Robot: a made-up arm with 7 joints. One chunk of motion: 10 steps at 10 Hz.
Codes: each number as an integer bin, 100 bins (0 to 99) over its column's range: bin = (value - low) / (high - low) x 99, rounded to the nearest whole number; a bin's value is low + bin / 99 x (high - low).
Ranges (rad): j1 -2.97..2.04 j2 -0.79..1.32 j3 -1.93..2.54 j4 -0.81..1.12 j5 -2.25..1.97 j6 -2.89..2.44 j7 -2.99..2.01
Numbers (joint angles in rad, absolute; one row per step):
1: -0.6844 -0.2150 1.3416 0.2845 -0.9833 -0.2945 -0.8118
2: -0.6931 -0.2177 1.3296 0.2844 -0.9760 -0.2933 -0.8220
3: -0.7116 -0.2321 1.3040 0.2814 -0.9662 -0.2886 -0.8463
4: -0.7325 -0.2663 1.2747 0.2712 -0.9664 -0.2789 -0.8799
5: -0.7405 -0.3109 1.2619 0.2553 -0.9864 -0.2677 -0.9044
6: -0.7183 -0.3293 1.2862 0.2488 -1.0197 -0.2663 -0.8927
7: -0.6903 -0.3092 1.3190 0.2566 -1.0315 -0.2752 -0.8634
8: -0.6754 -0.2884 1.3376 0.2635 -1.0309 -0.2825 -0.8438
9: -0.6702 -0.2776 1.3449 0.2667 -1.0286 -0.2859 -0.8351
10: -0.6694 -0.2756 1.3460 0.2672 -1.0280 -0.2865 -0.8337
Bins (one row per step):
1: 45 27 72 56 30 48 43
2: 45 27 72 56 30 48 43
3: 45 26 72 56 30 48 42
4: 44 25 71 55 30 48 42
5: 44 22 71 55 30 49 41
6: 44 22 71 54 29 49 42
7: 45 23 72 55 29 49 42
8: 45 24 72 55 29 48 42
9: 45 24 73 55 29 48 43
10: 45 24 73 55 29 48 43

